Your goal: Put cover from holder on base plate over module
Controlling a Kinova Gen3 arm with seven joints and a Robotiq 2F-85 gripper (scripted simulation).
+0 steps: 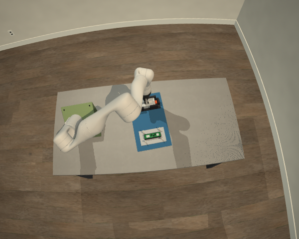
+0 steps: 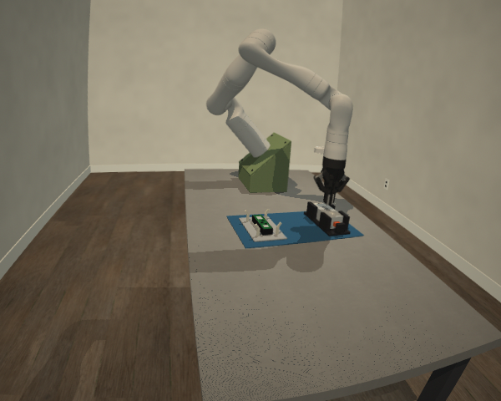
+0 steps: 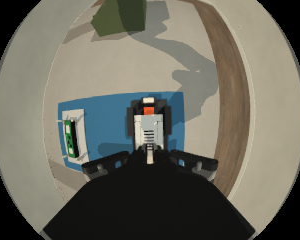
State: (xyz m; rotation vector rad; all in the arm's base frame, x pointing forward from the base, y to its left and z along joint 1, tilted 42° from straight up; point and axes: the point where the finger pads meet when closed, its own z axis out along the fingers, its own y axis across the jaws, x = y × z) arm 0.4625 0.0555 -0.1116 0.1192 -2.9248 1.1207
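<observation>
Right now the white cover is 60 mm below my hand.
</observation>
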